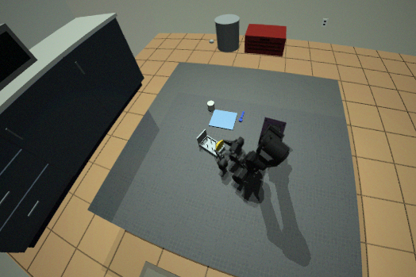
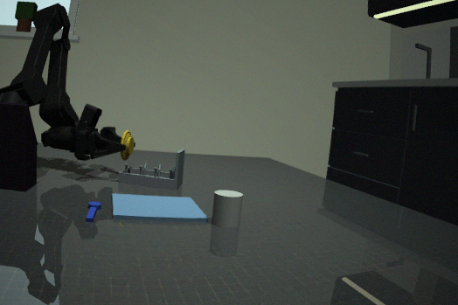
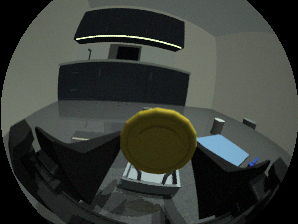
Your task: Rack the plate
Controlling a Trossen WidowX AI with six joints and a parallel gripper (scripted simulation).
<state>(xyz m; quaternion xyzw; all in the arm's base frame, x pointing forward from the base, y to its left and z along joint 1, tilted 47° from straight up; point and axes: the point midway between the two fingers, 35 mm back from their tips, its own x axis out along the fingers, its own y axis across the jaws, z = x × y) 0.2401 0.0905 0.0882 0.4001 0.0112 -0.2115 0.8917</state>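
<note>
The grey dish rack lies 50 mm ahead of my gripper tip, 20 mm to the right of it and 50 mm below it. From my gripper tip the other things lie so: light blue mat 30 mm ahead, 220 mm to the right, 70 mm below; then yellow plate 10 mm behind; then blue spoon 80 mm behind, 260 mm to the right, 70 mm below.
</note>
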